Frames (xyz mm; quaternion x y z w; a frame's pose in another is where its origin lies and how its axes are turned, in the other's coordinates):
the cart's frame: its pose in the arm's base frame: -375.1 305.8 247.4 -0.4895 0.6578 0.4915 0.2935
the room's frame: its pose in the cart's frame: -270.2 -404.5 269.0 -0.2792 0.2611 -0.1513 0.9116
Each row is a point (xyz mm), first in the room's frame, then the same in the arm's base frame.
Working: the room's frame: its pose in the arm's base frame: 70.7 637.8 243.7 -0.7560 0.4650 0.4595 0.0335

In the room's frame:
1: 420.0 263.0 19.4
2: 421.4 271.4 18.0
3: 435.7 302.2 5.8
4: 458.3 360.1 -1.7
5: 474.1 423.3 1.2
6: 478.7 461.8 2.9
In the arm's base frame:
1: -74.1 216.1 26.7
2: -79.2 209.7 29.7
3: -91.6 176.9 37.9
4: -125.8 125.3 47.7
5: -171.8 80.4 58.3
6: -200.6 56.3 68.5

